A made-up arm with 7 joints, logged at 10 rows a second.
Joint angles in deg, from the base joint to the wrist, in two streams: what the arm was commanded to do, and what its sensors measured. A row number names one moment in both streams.
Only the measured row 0 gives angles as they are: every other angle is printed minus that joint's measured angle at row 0.
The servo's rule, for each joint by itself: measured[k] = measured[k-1] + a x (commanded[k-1-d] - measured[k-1]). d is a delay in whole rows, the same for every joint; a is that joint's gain. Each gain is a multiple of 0.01, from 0.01 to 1. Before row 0 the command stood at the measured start. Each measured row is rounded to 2 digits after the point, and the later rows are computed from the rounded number. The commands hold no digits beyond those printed.
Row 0, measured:
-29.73 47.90 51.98 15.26 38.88 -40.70 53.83
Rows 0 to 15, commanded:
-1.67 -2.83 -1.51 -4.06 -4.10 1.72 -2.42
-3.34 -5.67 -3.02 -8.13 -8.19 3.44 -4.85
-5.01 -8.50 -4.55 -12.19 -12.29 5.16 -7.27
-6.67 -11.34 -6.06 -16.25 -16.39 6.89 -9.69
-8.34 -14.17 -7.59 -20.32 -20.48 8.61 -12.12
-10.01 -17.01 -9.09 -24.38 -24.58 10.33 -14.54
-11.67 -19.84 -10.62 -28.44 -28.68 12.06 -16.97
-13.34 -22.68 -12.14 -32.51 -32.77 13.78 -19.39
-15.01 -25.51 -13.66 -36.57 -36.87 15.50 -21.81
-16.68 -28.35 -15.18 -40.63 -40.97 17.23 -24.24
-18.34 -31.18 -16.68 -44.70 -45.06 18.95 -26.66
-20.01 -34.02 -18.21 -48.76 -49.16 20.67 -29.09
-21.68 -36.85 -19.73 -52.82 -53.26 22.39 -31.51
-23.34 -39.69 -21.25 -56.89 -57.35 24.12 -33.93
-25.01 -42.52 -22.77 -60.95 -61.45 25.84 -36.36
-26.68 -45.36 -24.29 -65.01 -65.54 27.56 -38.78
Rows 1 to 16, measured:
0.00 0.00 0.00 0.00 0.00 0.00 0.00
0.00 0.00 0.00 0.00 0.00 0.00 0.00
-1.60 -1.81 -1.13 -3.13 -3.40 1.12 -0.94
-3.27 -4.28 -2.55 -6.98 -7.38 2.63 -2.46
-4.94 -6.98 -4.05 -10.99 -11.46 4.27 -4.34
-6.60 -9.77 -5.56 -15.04 -15.55 5.97 -6.43
-8.27 -12.59 -7.08 -19.11 -19.64 7.69 -8.65
-9.94 -15.42 -8.59 -23.17 -23.74 9.41 -10.95
-11.60 -18.25 -10.11 -27.23 -27.84 11.13 -13.30
-13.27 -21.09 -11.63 -31.30 -31.93 12.85 -15.68
-14.94 -23.92 -13.15 -35.36 -36.03 14.57 -18.07
-16.61 -26.76 -14.67 -39.42 -40.13 16.30 -20.48
-18.27 -29.59 -16.18 -43.49 -44.22 18.02 -22.89
-19.94 -32.43 -17.70 -47.55 -48.32 19.74 -25.31
-21.61 -35.26 -19.22 -51.61 -52.42 21.46 -27.73
-23.27 -38.10 -20.74 -55.68 -56.51 23.19 -30.15
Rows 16 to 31, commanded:
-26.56 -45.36 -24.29 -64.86 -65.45 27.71 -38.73
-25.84 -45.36 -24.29 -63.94 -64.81 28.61 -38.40
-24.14 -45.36 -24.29 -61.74 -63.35 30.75 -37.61
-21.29 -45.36 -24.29 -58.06 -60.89 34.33 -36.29
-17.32 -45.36 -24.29 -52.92 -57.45 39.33 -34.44
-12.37 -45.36 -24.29 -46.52 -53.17 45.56 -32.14
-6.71 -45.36 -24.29 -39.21 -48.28 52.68 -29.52
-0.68 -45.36 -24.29 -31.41 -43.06 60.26 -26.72
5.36 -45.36 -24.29 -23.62 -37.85 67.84 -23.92
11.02 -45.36 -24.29 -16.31 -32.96 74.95 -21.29
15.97 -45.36 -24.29 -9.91 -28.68 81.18 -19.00
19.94 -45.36 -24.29 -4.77 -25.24 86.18 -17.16
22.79 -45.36 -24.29 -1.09 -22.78 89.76 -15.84
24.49 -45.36 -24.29 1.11 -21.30 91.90 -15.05
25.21 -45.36 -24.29 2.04 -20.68 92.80 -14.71
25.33 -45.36 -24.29 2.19 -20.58 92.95 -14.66
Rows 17 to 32, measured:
-24.94 -40.93 -22.26 -59.74 -60.61 24.91 -32.57
-26.61 -43.77 -23.78 -63.80 -64.70 26.63 -34.99
-26.56 -44.79 -24.16 -64.62 -65.32 27.33 -36.45
-25.87 -45.15 -24.26 -64.10 -64.90 28.16 -37.21
-24.21 -45.28 -24.28 -62.28 -63.61 29.84 -37.37
-21.41 -45.33 -24.29 -59.03 -61.35 32.76 -36.95
-17.48 -45.35 -24.29 -54.33 -58.11 37.03 -35.97
-12.57 -45.36 -24.29 -48.32 -54.01 42.57 -34.48
-6.94 -45.36 -24.29 -41.31 -49.25 49.14 -32.55
-0.93 -45.36 -24.29 -33.69 -44.11 56.37 -30.28
5.11 -45.36 -24.29 -25.94 -38.91 63.83 -27.80
10.78 -45.36 -24.29 -18.52 -33.97 71.06 -25.26
15.76 -45.36 -24.29 -11.89 -29.58 77.64 -22.82
19.77 -45.36 -24.29 -6.41 -25.98 83.19 -20.61
22.67 -45.36 -24.29 -2.31 -23.32 87.46 -18.75
24.42 -45.36 -24.29 0.32 -21.64 90.35 -17.31

